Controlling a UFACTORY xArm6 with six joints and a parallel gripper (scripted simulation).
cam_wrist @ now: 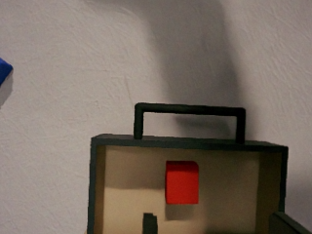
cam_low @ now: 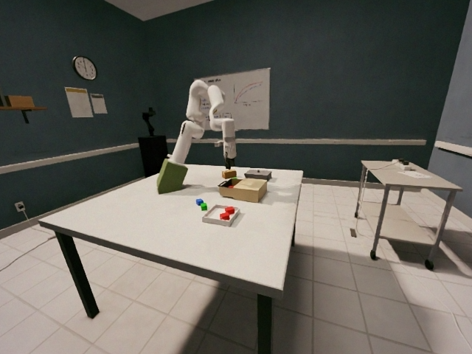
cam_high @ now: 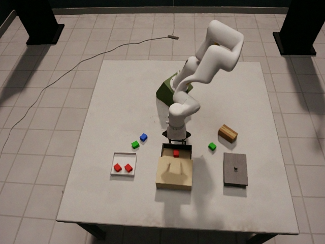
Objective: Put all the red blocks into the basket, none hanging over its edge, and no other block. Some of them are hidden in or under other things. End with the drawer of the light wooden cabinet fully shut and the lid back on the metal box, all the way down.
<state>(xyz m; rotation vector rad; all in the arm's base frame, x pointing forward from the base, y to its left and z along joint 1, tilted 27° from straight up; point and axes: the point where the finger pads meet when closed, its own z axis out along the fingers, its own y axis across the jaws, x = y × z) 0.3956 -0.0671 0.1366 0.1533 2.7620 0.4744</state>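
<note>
My hand is 2 cm short of the drawer and 15 cm above it. Also, from my hand: blue block (12 cm behind, 21 cm to the right, 17 cm below); then light wooden cabinet (8 cm ahead, 1 cm to the right, 15 cm below); then white basket (6 cm ahead, 32 cm to the right, 18 cm below).
</note>
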